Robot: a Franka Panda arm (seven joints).
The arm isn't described. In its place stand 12 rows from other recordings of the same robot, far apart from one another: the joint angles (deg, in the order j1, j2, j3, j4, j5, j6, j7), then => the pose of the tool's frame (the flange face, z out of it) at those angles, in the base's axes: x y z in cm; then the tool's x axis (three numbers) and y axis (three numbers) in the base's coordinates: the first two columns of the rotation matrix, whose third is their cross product.
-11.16 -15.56 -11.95 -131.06 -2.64 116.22 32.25 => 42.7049, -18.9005, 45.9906, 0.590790, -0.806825, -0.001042, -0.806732, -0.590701, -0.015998
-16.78 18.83 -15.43 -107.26 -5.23 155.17 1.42 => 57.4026, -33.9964, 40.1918, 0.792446, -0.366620, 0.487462, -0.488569, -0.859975, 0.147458
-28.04 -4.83 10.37 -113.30 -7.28 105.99 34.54 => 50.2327, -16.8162, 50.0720, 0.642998, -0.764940, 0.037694, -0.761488, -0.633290, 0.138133
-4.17 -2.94 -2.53 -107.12 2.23 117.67 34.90 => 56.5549, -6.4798, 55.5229, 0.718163, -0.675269, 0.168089, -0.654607, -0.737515, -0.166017
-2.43 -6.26 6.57 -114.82 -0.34 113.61 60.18 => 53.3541, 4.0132, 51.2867, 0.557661, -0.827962, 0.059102, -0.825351, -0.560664, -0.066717
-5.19 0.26 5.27 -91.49 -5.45 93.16 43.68 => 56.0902, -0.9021, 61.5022, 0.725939, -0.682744, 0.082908, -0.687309, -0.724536, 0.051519
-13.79 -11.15 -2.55 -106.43 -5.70 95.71 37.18 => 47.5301, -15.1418, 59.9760, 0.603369, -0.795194, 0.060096, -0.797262, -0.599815, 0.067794
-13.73 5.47 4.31 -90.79 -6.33 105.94 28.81 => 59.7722, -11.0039, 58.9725, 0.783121, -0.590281, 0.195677, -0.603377, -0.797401, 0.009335
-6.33 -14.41 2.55 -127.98 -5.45 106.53 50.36 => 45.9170, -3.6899, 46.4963, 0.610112, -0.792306, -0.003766, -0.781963, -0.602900, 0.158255
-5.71 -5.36 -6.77 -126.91 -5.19 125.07 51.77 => 50.4460, -11.5825, 42.3061, 0.476798, -0.874535, 0.088616, -0.877732, -0.479118, -0.005696
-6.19 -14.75 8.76 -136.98 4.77 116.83 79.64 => 44.5362, 2.5349, 40.8423, 0.174371, -0.983489, -0.048409, -0.979924, -0.178144, 0.089514
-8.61 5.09 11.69 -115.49 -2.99 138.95 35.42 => 59.9087, 2.9574, 44.3373, 0.815942, -0.509240, 0.273703, -0.482944, -0.860624, -0.161527
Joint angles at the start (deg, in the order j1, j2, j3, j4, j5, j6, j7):
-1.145, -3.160, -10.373, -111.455, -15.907, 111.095, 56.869
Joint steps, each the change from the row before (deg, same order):
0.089, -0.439, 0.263, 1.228, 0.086, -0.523, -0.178
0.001, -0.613, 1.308, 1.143, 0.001, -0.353, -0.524
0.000, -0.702, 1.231, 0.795, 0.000, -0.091, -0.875
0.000, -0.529, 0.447, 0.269, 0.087, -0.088, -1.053
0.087, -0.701, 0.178, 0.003, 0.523, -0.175, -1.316
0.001, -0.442, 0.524, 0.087, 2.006, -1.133, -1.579
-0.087, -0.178, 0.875, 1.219, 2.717, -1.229, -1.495
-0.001, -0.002, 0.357, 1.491, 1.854, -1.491, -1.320
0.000, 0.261, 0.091, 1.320, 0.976, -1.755, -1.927
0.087, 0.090, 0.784, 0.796, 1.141, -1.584, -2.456
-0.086, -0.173, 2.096, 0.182, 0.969, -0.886, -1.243
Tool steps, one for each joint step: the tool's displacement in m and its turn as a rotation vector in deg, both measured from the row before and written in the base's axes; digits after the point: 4 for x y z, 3 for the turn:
0.0013, 0.0027, 0.0137, -0.131, -1.110, 0.354
0.0024, 0.0120, 0.0151, -0.294, -1.261, 1.710
0.0011, 0.0116, 0.0135, -0.294, -1.170, 2.038
-0.0010, 0.0044, 0.0072, -0.097, -0.447, 1.412
-0.0026, 0.0032, 0.0062, 0.349, -0.267, 1.374
-0.0025, 0.0072, 0.0025, 1.790, 0.689, 1.382
0.0004, 0.0106, 0.0095, 2.334, -0.204, 1.487
0.0001, 0.0054, 0.0099, 1.582, -0.001, 1.105
0.0000, 0.0018, 0.0057, 0.750, 0.848, 1.609
-0.0003, 0.0099, 0.0031, 0.846, 1.055, 2.964
-0.0003, 0.0210, 0.0017, 0.646, 0.588, 3.029

